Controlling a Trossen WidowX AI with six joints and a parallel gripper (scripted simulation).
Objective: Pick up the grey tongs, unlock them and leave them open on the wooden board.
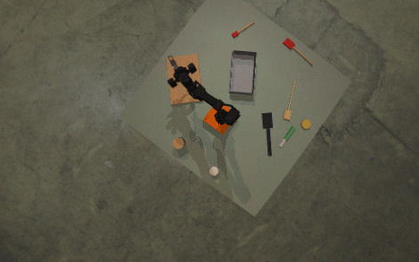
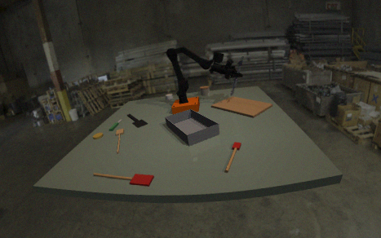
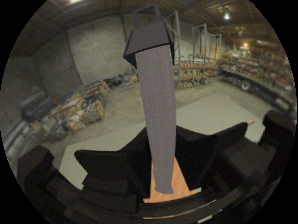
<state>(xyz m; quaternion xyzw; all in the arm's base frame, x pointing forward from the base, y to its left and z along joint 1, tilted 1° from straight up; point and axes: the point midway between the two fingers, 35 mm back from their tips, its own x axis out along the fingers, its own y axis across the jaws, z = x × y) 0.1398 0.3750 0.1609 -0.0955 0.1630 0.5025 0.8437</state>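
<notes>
Now: gripper tip 200 mm above the wooden board and 20 mm to the left of it. Also, from my gripper tip: roasting tin: 400 mm to the right, 220 mm ahead, 180 mm below; green-handled tool: 900 mm to the right, 200 mm below, 80 mm behind; black spatula: 760 mm to the right, 210 mm below, 90 mm behind.
</notes>
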